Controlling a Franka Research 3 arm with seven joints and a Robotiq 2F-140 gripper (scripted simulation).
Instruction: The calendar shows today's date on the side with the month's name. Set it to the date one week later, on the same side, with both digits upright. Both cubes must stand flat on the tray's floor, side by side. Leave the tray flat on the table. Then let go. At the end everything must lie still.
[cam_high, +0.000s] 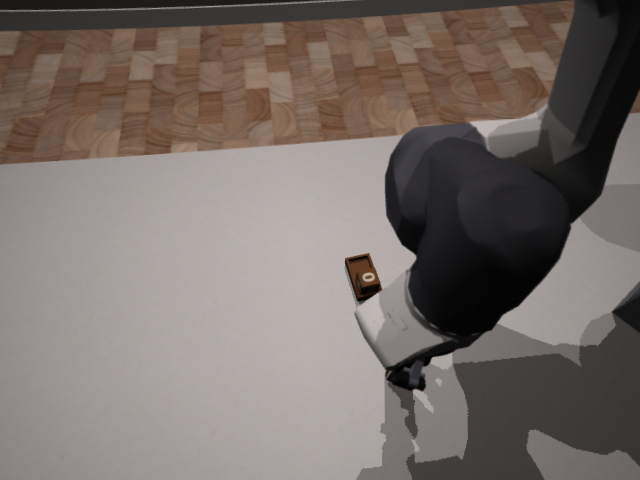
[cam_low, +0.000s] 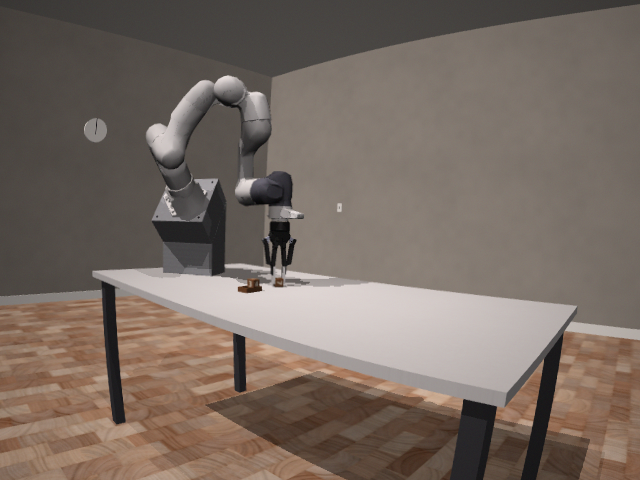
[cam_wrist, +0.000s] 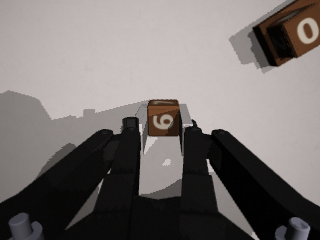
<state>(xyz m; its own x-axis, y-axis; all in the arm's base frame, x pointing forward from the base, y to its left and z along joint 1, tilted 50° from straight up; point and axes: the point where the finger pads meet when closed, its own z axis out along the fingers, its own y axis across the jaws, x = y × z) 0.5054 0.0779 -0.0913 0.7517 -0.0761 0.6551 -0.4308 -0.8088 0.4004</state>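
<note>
Right now the cube is 30 mm below my hand.
</note>
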